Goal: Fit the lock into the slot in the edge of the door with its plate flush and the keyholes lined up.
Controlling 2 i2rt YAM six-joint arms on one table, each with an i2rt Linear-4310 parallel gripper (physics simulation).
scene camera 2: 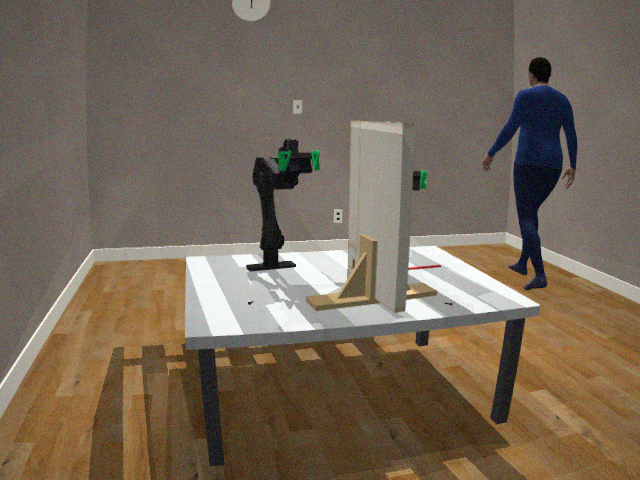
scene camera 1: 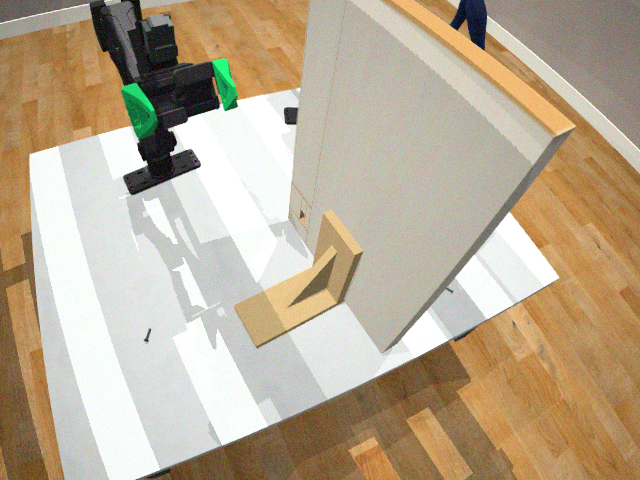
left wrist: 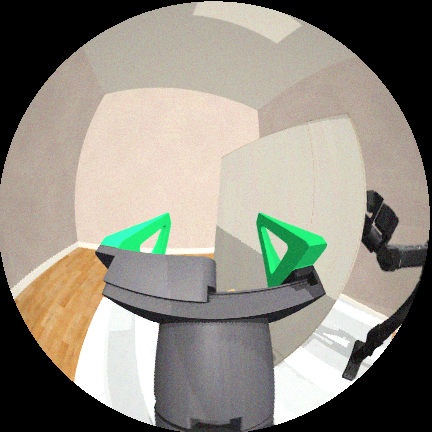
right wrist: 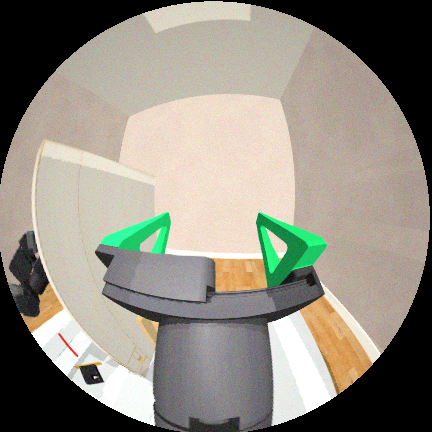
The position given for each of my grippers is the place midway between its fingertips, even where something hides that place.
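My left gripper point(left wrist: 213, 217) is open with nothing in it. My right gripper point(scene camera 1: 196, 103), point(scene camera 2: 304, 152), point(right wrist: 213, 216) is open too, and it's holding nothing. There's a door point(scene camera 1: 421, 143), point(left wrist: 311, 175), point(right wrist: 78, 197), and there's a tan wooden bracket point(scene camera 1: 285, 306), point(scene camera 2: 359, 289) as well.
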